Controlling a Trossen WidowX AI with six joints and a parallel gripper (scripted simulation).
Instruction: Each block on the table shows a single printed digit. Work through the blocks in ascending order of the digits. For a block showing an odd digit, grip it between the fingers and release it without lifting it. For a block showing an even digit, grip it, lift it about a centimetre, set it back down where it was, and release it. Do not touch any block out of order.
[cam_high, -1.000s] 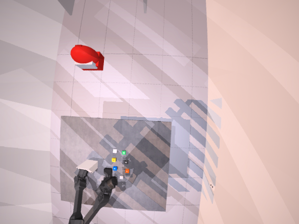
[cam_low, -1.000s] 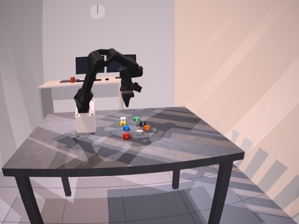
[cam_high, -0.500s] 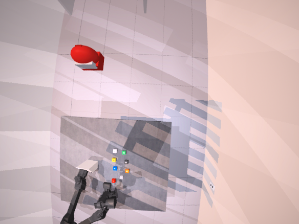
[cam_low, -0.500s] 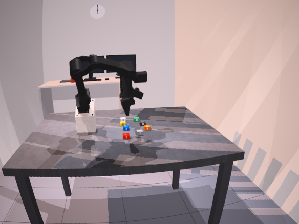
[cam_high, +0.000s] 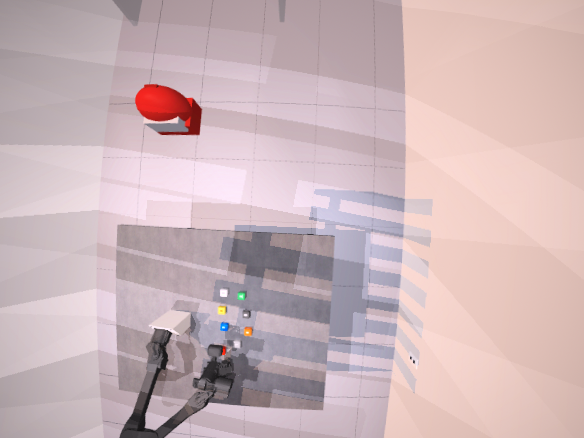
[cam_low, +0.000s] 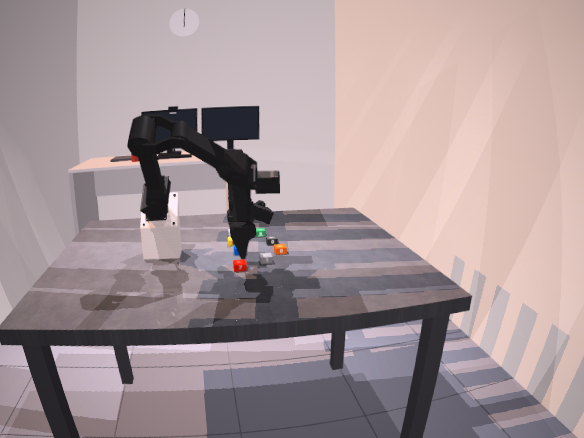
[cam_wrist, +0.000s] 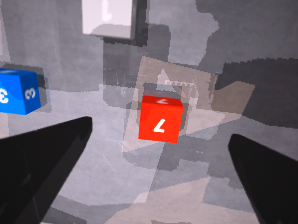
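Now: the red block 3 cm below my gripper tip and 1 cm behind it. Also, from my gripper tip: yellow block (21 cm to the left, 3 cm below, 2 cm behind); then blue block (13 cm to the left, 3 cm below); then white block (30 cm to the left, 3 cm below, 1 cm behind).
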